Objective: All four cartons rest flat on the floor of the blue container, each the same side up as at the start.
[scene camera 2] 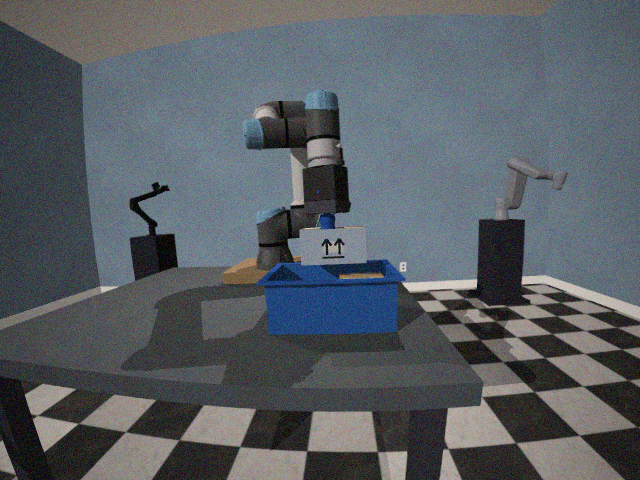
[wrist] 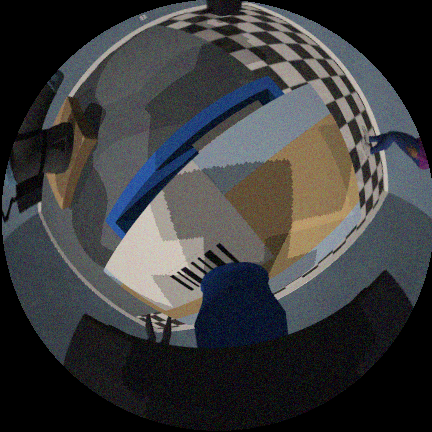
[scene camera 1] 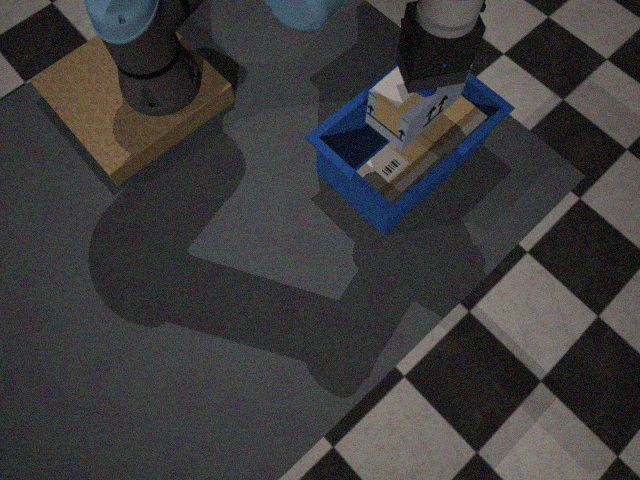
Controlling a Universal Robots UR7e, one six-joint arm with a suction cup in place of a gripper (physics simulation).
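Where they show: hand, its tool point: (scene camera 2: 328, 234) (wrist: 231, 268) (scene camera 1: 423, 92); arm's base, origin of its link: (scene camera 2: 275, 265) (wrist: 62, 147) (scene camera 1: 162, 82).
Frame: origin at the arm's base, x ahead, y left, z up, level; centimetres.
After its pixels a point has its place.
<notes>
My suction cup (scene camera 1: 428, 93) (scene camera 2: 327, 222) (wrist: 236, 280) is on the top of a carton (scene camera 1: 436, 109) {x 44.0, y 25.3, z 12.8 cm} (scene camera 2: 312, 249) {x 44.2, y 20.6, z 12.6 cm} (wrist: 320, 165) with pale sides, a tan top band and a barcode label. The carton hangs upright, arrows pointing up, its bottom near rim height over the blue container (scene camera 1: 351, 193) {x 41.3, y 10.7, z -0.6 cm} (scene camera 2: 330, 310) {x 49.6, y 24.3, z 0.5 cm} (wrist: 135, 187) {x 32.2, y 17.8, z 7.1 cm}. In scene camera 1 a tan surface with a barcode label (scene camera 1: 391, 166) {x 43.7, y 17.2, z 4.2 cm} lies low along the container's near right side; a tan strip (scene camera 2: 361, 275) {x 35.4, y 31.9, z 4.1 cm} also shows in scene camera 2. How many cartons lie there, I cannot tell; the held carton hides part of the inside.
The container stands on the grey table (scene camera 1: 232, 413) {x 55.1, y -27.8, z -4.9 cm} (scene camera 2: 93, 330) {x 52.0, y -34.5, z -4.9 cm} near its edge. The arm's base stands on a wooden block (scene camera 1: 77, 98) {x -8.3, y -14.1, z -0.1 cm} (scene camera 2: 235, 274) {x 9.6, y -13.3, z -1.1 cm} (wrist: 67, 175) {x 8.8, y -3.5, z -0.2 cm}. Two other small arms stand on dark pedestals (scene camera 2: 154, 255) (scene camera 2: 500, 258) behind the table.
</notes>
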